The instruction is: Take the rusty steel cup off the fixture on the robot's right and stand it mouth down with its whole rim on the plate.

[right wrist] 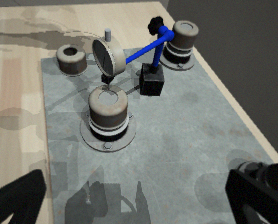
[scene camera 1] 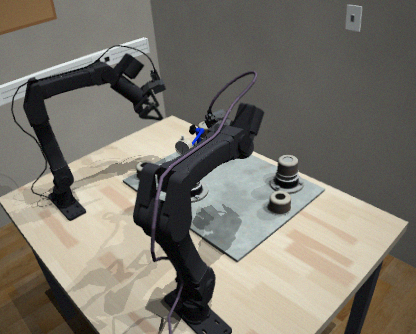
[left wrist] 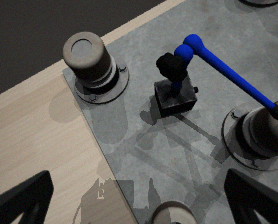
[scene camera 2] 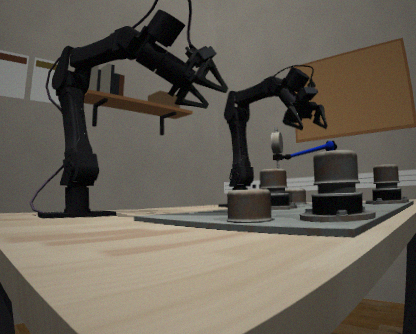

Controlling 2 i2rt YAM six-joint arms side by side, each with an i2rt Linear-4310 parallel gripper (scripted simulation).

Path:
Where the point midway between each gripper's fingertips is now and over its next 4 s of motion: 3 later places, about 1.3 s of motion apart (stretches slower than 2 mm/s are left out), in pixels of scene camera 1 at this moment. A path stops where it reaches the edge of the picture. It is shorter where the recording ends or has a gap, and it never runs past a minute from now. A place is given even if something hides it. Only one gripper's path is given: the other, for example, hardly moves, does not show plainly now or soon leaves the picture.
My left gripper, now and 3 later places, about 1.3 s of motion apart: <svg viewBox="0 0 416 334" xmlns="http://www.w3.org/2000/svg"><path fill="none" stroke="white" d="M160 112L138 69L135 65L135 64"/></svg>

